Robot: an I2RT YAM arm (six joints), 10 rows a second.
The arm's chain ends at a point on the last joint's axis. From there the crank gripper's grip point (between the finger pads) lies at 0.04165 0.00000 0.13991 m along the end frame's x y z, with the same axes.
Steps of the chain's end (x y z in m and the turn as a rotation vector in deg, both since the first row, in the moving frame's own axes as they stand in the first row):
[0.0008, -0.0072, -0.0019, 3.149, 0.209, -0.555]
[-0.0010, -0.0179, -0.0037, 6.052, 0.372, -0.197]
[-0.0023, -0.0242, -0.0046, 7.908, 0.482, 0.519]
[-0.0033, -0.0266, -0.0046, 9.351, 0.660, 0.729]
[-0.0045, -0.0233, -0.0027, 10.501, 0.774, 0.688]
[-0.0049, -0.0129, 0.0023, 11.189, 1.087, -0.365]
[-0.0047, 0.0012, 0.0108, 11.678, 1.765, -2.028]
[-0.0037, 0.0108, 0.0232, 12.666, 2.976, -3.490]
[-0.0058, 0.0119, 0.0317, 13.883, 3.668, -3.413]
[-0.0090, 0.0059, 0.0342, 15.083, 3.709, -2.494]
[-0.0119, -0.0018, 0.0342, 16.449, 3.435, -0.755]
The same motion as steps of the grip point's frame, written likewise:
[0.0013, -0.0153, -0.0023, 3.149, 0.209, -0.555]
[-0.0001, -0.0328, -0.0048, 6.052, 0.372, -0.197]
[-0.0010, -0.0430, -0.0063, 7.908, 0.482, 0.519]
[-0.0016, -0.0488, -0.0069, 9.351, 0.660, 0.729]
[-0.0025, -0.0482, -0.0056, 10.501, 0.774, 0.688]
[-0.0024, -0.0402, -0.0012, 11.189, 1.087, -0.365]
[-0.0010, -0.0285, 0.0064, 11.678, 1.765, -2.028]
[0.0024, -0.0223, 0.0172, 12.666, 2.976, -3.490]
[0.0019, -0.0240, 0.0244, 13.883, 3.668, -3.413]
[-0.0010, -0.0321, 0.0262, 15.083, 3.709, -2.494]
[-0.0040, -0.0416, 0.0257, 16.449, 3.435, -0.755]

